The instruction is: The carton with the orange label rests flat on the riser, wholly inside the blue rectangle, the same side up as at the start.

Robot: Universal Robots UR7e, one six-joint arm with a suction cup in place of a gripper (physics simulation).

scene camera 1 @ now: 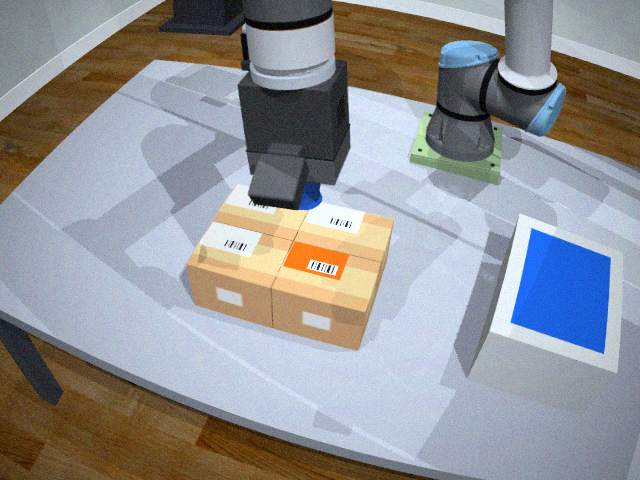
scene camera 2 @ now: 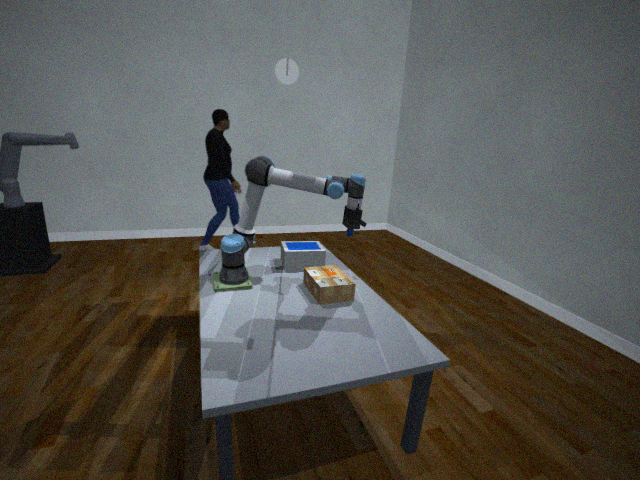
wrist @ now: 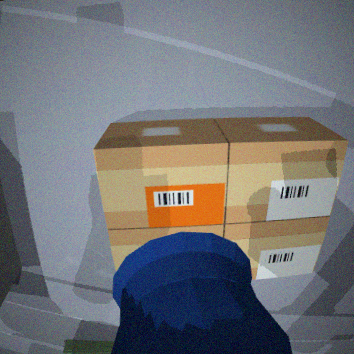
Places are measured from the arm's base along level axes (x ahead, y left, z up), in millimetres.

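Where they show: hand at its tool point: (scene camera 1: pixel 304 198) (scene camera 2: pixel 349 235) (wrist: pixel 183 289); arm's base at its link origin: (scene camera 1: pixel 460 141) (scene camera 2: pixel 233 278).
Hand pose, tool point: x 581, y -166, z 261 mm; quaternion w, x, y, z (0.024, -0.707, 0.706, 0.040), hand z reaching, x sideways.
Each offset is from my tool point to the top centre of the thing. Level surfaces: height alone.
The carton with the orange label @(196 mm down, 79 mm back, 12 mm left) (scene camera 1: pixel 310 284) (scene camera 2: pixel 329 271) (wrist: pixel 125 185) stands flat on the table, label up, packed against other cartons. It is the front right one of a two-by-two block in scene camera 1. White-labelled cartons @(196 mm down, 81 mm back, 117 mm right) (scene camera 1: pixel 232 279) (wrist: pixel 280 165) adjoin it. My suction gripper (scene camera 1: pixel 310 200) (scene camera 2: pixel 349 233) (wrist: pixel 182 260) is off, with nothing on its blue cup, and hangs well above the block. In the wrist view the cup hides much of the carton behind the orange-labelled one. The riser @(168 mm down, 133 mm back, 356 mm left) (scene camera 1: pixel 537 366) (scene camera 2: pixel 305 260) carries the bare blue rectangle @(168 mm down, 133 mm back, 356 mm left) (scene camera 1: pixel 566 289) (scene camera 2: pixel 302 246) on its top.
The arm's green base plate (scene camera 1: pixel 421 157) (scene camera 2: pixel 232 285) is on the table @(288 mm down) (scene camera 1: pixel 129 289) (scene camera 2: pixel 289 372), behind the cartons and riser in scene camera 1. A person (scene camera 2: pixel 219 160) stands beyond the table, and another robot arm (scene camera 2: pixel 38 139) stands at the left on a dark pedestal (scene camera 2: pixel 23 227).
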